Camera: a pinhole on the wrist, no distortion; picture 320 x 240 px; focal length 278.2 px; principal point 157.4 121.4 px. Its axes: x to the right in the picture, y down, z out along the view. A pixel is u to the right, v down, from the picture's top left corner.
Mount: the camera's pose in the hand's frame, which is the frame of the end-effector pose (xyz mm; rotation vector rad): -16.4 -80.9 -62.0 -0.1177 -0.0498 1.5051
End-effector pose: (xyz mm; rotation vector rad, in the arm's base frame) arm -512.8 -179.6 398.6 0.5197 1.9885 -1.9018
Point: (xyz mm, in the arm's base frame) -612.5 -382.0 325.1
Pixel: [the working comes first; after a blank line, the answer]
In the camera's frame: 87.2 -156.0 256.6

outside the picture
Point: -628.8 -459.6 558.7
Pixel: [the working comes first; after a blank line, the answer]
In the camera's frame: -136.5 -76.5 323.5

40.0 55.6
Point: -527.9 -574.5 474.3
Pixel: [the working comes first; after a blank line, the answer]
In the camera's frame: -26.6 -31.6 451.6

141.0 101.9
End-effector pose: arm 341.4 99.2 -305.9 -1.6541 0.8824 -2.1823
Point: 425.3 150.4 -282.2
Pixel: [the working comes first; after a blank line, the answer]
In the camera's frame: 7.6 6.3 130.7

173.6 134.8
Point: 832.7 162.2 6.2
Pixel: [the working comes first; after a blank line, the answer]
In the camera's frame: -247.6 -143.3 532.9

28.1 46.6
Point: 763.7 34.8 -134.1
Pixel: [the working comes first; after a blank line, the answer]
In the camera's frame: -52.6 -108.4 495.4

127.9 60.5
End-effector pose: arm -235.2 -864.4 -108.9 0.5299 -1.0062 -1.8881
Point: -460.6 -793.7 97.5
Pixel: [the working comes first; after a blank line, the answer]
In the camera's frame: 104.7 -108.5 362.9

237.6 38.2
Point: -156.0 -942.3 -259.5
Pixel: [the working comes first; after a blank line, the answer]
In the camera's frame: 26.1 -24.4 -115.7

behind the camera
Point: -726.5 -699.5 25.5
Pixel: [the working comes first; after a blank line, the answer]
In the camera's frame: -119.3 -190.2 530.1

94.8 21.6
